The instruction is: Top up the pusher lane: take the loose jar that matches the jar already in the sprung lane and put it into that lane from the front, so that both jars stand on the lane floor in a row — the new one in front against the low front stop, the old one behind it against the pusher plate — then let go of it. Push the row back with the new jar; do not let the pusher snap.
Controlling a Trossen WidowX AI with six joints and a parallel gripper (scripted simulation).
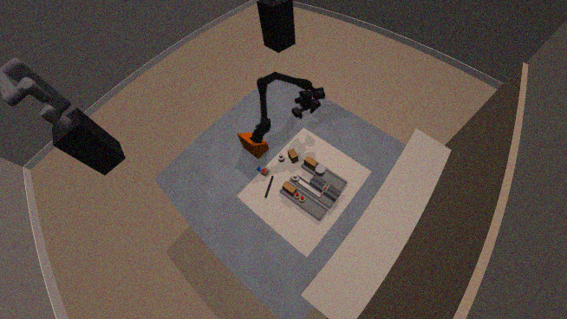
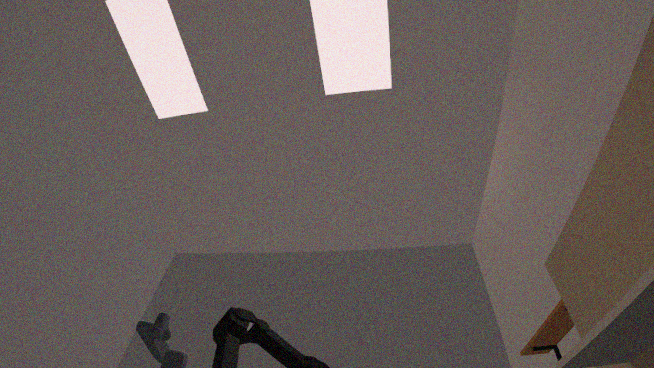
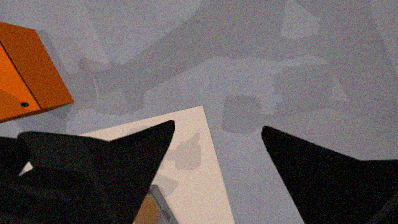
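My gripper tip is now 31 cm short of the white mat, 31 cm to the left of it and 10 cm above it. Also, from my gripper tip: black stick 17 cm ahead, 48 cm to the right, 9 cm below; then grey disc 31 cm ahead, 19 cm to the right, 7 cm below; then grey lane rack 39 cm ahead, 28 cm to the right, 8 cm below.
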